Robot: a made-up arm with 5 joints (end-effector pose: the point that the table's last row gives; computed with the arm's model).
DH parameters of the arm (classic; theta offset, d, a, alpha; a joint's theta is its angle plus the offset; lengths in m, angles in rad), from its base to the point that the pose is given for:
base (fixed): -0.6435 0 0.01 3.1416
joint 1: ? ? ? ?
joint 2: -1.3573 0 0.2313 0
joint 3: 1.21 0 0.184 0
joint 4: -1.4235 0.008 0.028 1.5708
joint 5: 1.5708 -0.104 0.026 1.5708
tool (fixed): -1.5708 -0.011 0 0
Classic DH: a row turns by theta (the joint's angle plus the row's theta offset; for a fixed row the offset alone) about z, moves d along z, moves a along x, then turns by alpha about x.
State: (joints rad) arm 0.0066 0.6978 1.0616 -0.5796 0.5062
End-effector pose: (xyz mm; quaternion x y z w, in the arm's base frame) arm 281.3 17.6 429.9 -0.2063 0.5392 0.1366 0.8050
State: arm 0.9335 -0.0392 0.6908 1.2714 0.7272
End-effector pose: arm 155.5 -171.4 606.4 0.1631 0.7760 0.0198 0.6089
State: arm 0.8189 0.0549 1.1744 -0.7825 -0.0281
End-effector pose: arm 239.5 -203.3 597.6 0.1008 0.1978 -0.3910 0.8932
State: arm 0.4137 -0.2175 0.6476 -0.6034 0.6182
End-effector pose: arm 319.8 -118.0 767.8 -0.3135 -0.0184 -0.2207 0.9234
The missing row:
joint 1: -0.6435 -0.566 0.053 1.5708
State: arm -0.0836 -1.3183 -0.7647 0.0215 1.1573
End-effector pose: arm -306.8 -24.0 907.2 -0.2509 -0.7292 -0.4507 0.4497
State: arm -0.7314 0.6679 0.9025 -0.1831 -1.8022
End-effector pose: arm 246.9 225.5 439.1 0.4211 0.5862 -0.2974 0.6250
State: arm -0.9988 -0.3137 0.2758 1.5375 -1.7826
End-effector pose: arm 145.0 231.3 730.3 0.2947 0.6486 -0.2451 0.6576
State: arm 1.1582 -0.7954 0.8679 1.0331 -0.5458
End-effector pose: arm 115.0 -160.8 694.4 0.4687 0.2977 -0.5670 0.6085
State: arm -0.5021 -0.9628 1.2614 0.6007 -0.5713
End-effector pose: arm 137.8 106.1 646.6 0.1422 0.4670 0.0960 0.8674
